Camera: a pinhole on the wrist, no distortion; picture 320 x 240 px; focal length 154.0 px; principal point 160.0 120.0 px. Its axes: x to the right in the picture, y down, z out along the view. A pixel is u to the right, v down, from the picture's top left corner.
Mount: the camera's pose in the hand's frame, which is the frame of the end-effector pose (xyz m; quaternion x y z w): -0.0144 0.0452 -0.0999 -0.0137 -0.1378 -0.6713 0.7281
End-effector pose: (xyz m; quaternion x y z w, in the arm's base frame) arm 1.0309 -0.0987 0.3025 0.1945 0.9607 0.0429 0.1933
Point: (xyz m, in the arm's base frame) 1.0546 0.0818 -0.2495
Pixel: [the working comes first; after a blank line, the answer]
In the camera's frame: 0.1101 0.3620 0.5566

190 220
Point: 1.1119 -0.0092 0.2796
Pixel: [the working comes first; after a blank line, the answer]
In the camera's frame: -0.0280 0.0203 0.1621

133 139
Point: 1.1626 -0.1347 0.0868
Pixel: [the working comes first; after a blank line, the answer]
In the camera's frame: 0.1380 0.0169 0.3291

225 128
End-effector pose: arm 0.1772 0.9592 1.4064 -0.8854 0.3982 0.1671 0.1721
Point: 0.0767 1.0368 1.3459
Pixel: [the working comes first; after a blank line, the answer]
In the camera's frame: 0.0465 -0.0384 0.2075

195 91
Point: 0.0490 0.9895 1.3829
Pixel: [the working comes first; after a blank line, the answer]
In the camera's frame: -0.0075 -0.0448 0.1699

153 79
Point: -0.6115 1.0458 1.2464
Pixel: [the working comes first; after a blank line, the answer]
In the camera's frame: -0.4556 -0.3394 0.5829

40 30
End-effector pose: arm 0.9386 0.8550 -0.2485 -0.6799 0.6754 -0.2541 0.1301
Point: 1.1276 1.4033 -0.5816
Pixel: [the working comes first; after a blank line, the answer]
In the camera's frame: 0.1096 -0.5213 0.4659

outside the picture
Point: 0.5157 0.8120 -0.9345
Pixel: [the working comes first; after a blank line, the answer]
In the camera's frame: -0.5584 0.1010 0.5890

14 146
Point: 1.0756 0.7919 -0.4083
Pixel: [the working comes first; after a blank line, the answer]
In the camera's frame: 0.1453 0.0876 0.2800

240 168
